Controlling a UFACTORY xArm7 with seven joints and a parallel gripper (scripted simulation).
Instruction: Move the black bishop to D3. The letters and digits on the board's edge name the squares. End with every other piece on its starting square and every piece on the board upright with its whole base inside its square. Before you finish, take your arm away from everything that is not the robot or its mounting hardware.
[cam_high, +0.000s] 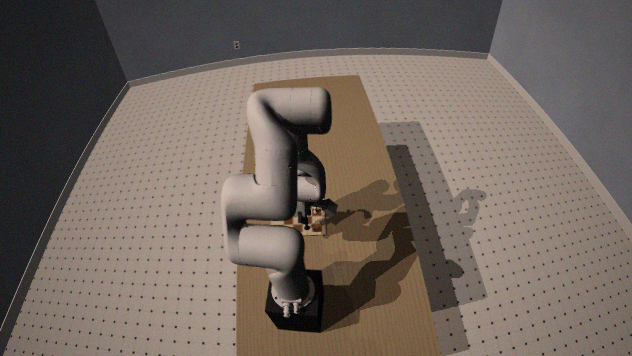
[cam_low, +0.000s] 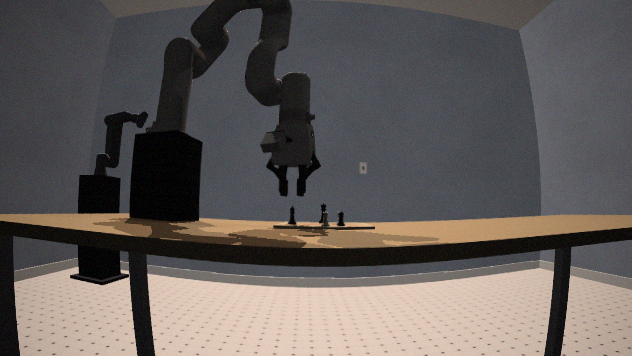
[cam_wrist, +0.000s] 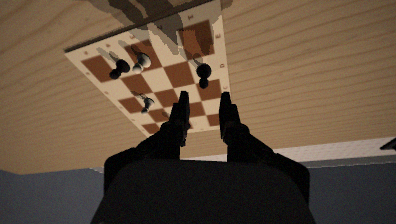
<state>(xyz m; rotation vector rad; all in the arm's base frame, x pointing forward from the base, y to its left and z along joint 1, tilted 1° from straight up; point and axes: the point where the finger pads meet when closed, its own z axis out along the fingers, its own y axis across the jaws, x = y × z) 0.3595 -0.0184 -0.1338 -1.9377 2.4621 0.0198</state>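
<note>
My gripper is now 70 mm above the black bishop. Round my hand: black pawn 110 mm ahead, 40 mm to the right, 70 mm below; chessboard 80 mm ahead, 40 mm to the left, 90 mm below.
</note>
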